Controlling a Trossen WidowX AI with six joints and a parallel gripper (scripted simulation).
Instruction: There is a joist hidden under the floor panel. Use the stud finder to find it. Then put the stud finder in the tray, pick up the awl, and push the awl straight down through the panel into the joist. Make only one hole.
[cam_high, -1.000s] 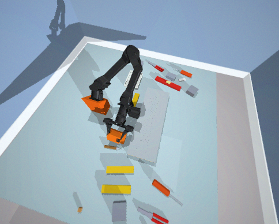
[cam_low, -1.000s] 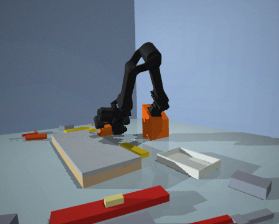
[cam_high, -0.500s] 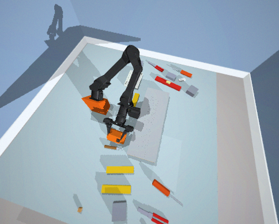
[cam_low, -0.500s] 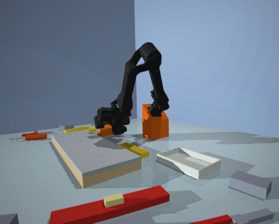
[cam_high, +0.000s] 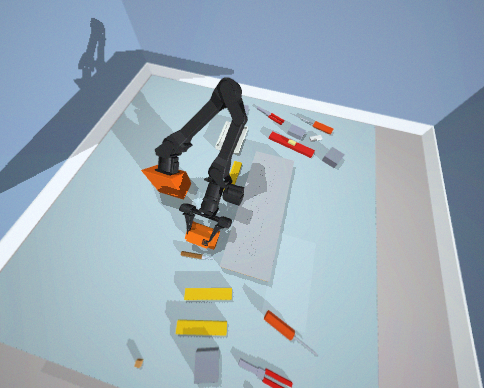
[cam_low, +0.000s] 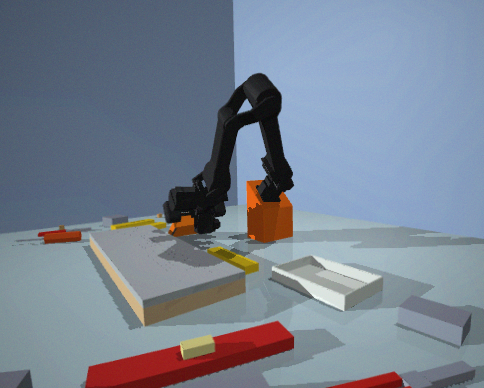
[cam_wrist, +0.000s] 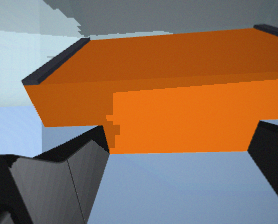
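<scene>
Now: the orange stud finder 2 cm ahead of my gripper tip and 1 cm below it. Also, from my gripper tip: brown-handled awl (6 cm below, 5 cm to the right, 2 cm ahead); then red level (59 cm to the left, 20 cm ahead, 5 cm below); then white tray (51 cm to the left, 9 cm behind, 5 cm below).
</scene>
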